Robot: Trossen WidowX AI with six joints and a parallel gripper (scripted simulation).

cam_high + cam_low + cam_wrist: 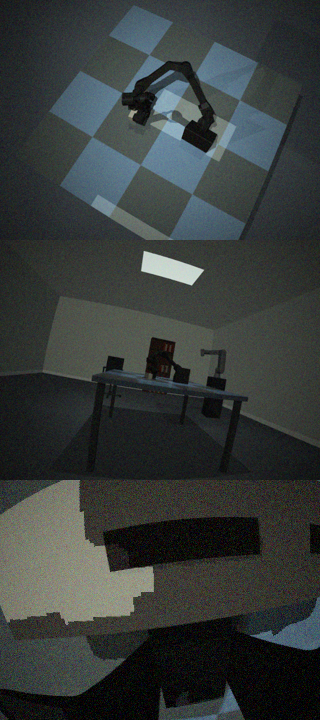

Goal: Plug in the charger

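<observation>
The dark two-prong charger lies 2 cm ahead of my gripper tip and 1 cm above it.
</observation>
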